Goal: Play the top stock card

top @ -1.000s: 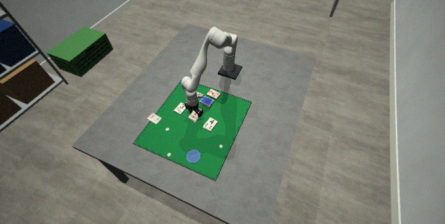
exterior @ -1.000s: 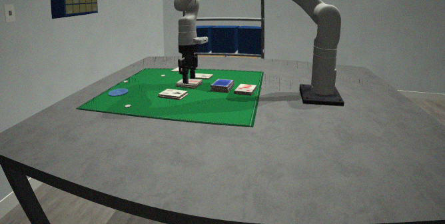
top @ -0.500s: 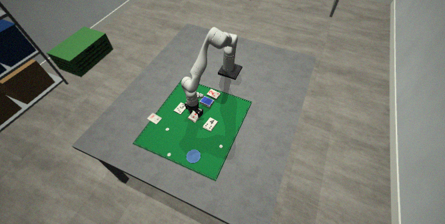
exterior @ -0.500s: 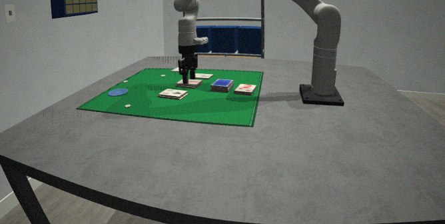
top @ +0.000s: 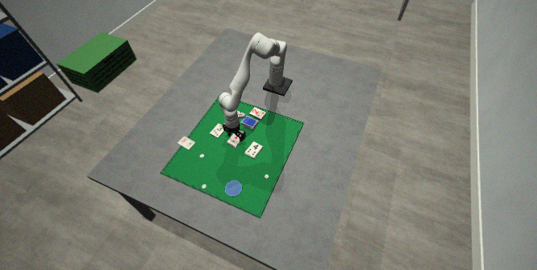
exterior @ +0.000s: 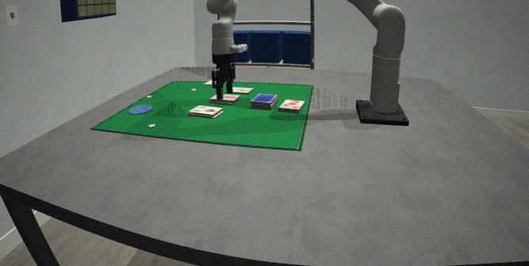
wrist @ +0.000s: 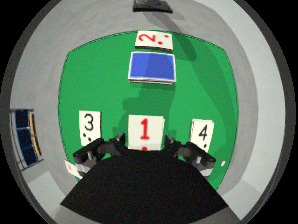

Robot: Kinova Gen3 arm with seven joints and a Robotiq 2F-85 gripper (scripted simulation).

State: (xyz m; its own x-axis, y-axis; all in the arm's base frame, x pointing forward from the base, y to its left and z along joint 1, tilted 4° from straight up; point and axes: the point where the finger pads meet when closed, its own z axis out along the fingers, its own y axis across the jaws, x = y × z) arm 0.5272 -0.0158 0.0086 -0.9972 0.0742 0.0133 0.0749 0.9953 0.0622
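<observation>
My hand is 4 cm short of the green mat, 3 cm to the right of it and 4 cm above it.
</observation>
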